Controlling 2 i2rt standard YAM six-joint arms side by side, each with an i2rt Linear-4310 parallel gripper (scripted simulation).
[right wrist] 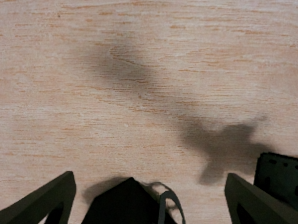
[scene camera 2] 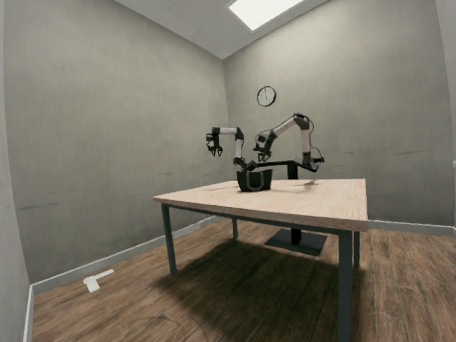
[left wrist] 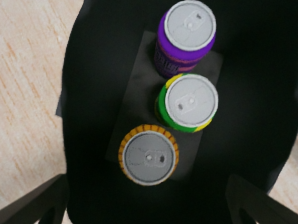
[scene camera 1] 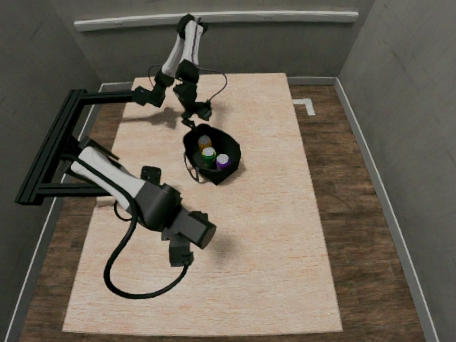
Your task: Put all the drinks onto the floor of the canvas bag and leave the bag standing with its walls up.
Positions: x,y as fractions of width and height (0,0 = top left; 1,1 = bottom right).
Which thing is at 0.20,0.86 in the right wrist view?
The right gripper.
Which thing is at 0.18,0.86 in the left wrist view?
The left gripper.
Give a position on a black canvas bag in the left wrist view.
0.82,0.61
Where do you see a black canvas bag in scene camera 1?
At 0.50,0.42
